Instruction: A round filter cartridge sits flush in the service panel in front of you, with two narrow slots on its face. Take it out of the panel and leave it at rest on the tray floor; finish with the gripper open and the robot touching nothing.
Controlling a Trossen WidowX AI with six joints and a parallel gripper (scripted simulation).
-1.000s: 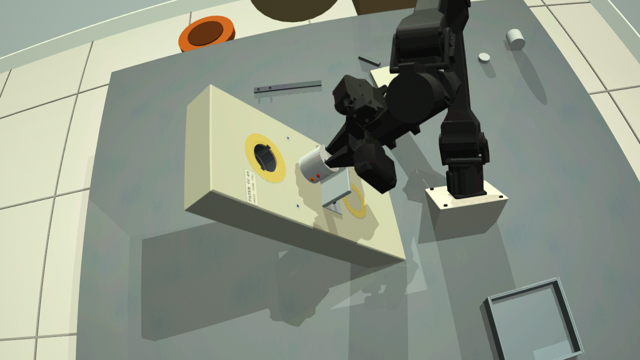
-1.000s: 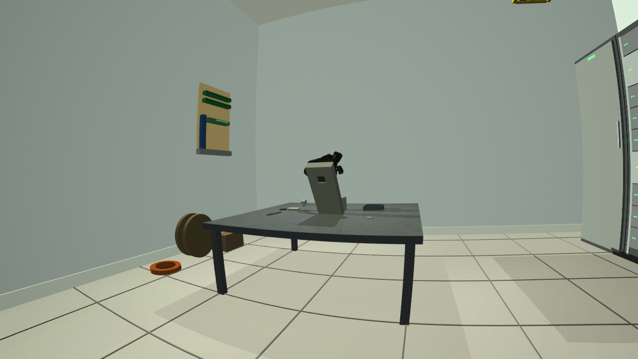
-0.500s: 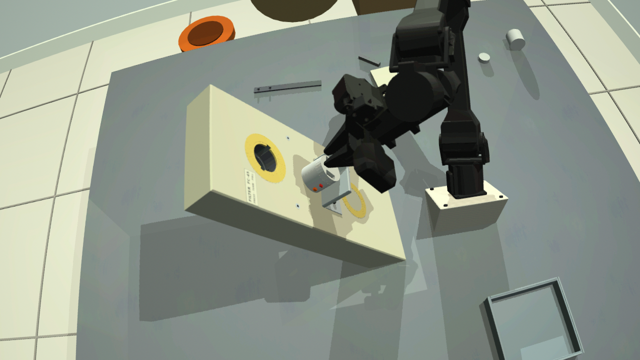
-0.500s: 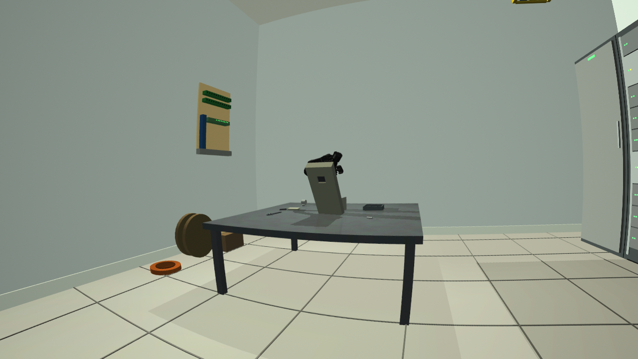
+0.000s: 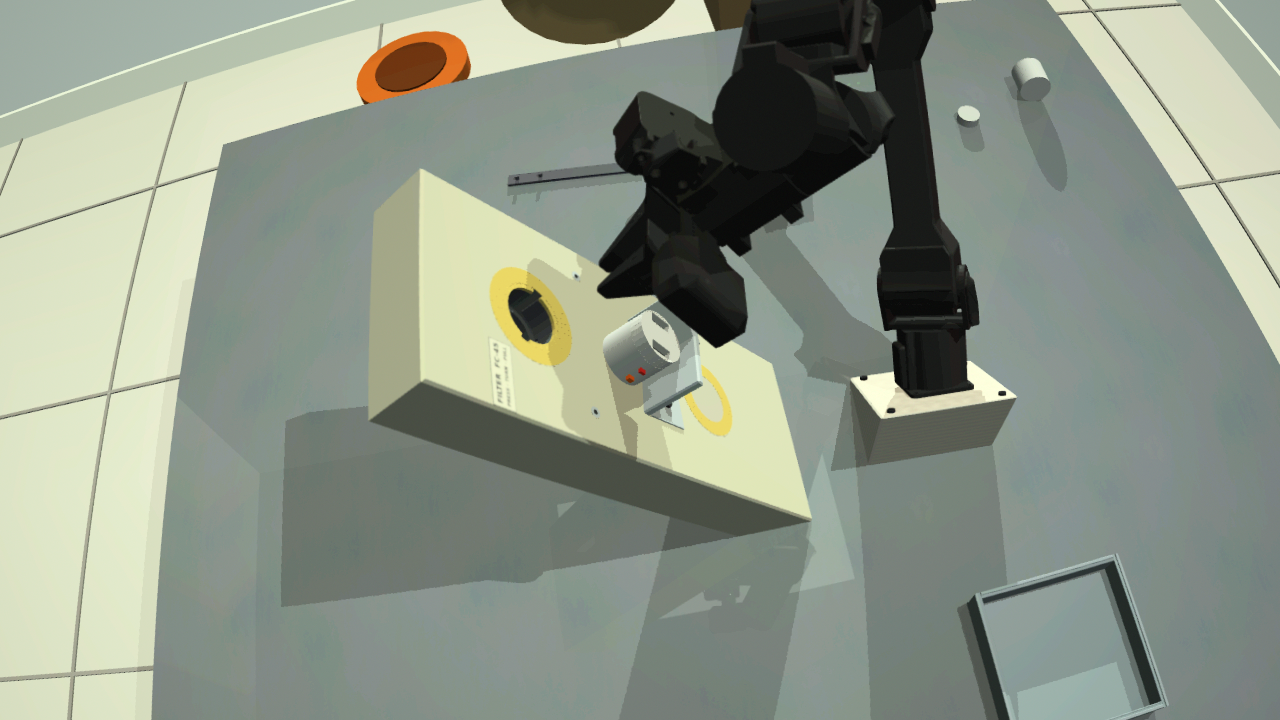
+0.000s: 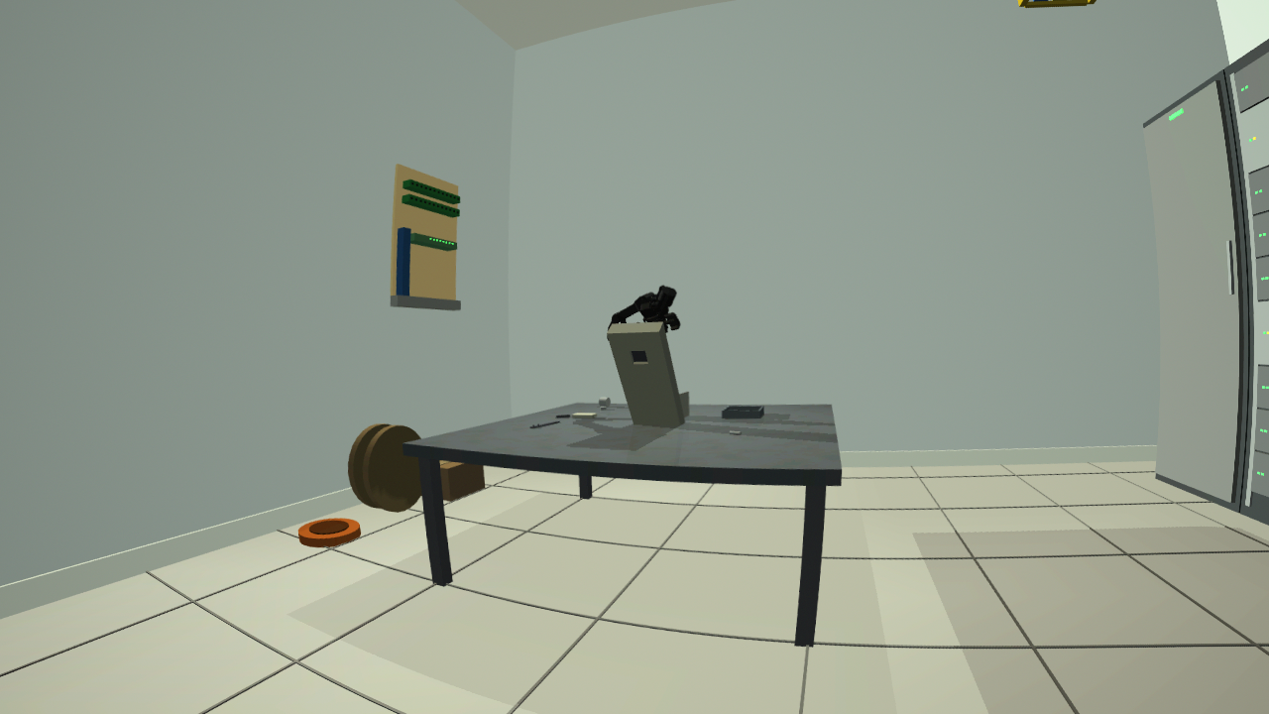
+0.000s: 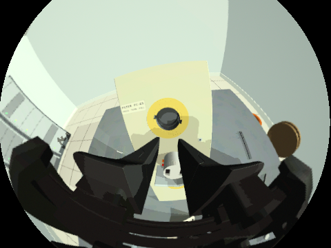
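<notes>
The round filter cartridge is 90 mm below my gripper tip and 20 mm behind it. Also, from my gripper tip: grey tray 360 mm behind, 300 mm below, 260 mm to the left; then grey shelf 130 mm below, 30 mm behind.
</notes>
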